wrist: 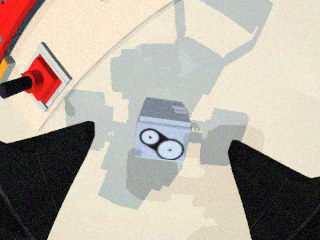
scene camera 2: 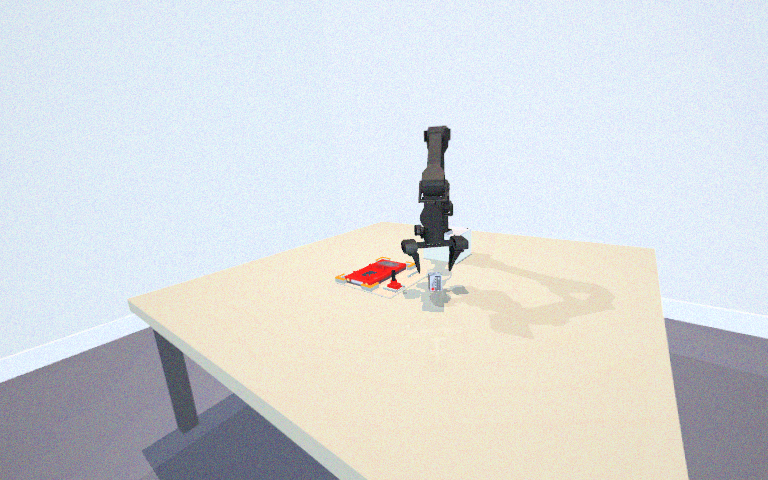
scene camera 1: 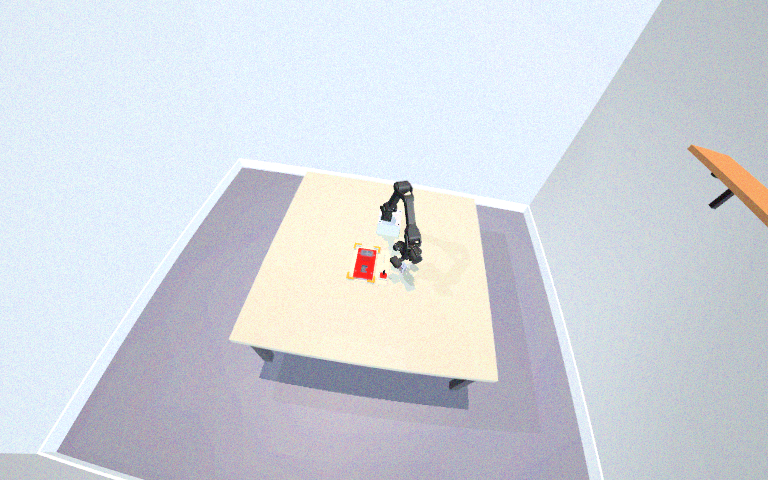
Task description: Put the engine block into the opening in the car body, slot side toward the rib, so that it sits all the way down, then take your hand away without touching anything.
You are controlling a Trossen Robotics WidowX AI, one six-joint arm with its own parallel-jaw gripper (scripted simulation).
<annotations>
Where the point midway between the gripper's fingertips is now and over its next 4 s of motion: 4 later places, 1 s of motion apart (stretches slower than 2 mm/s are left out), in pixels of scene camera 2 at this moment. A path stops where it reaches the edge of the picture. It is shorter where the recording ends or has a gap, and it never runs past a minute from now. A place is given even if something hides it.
My gripper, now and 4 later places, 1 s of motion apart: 434, 272; 434, 274; 434, 285; 434, 271; 433, 246
</annotations>
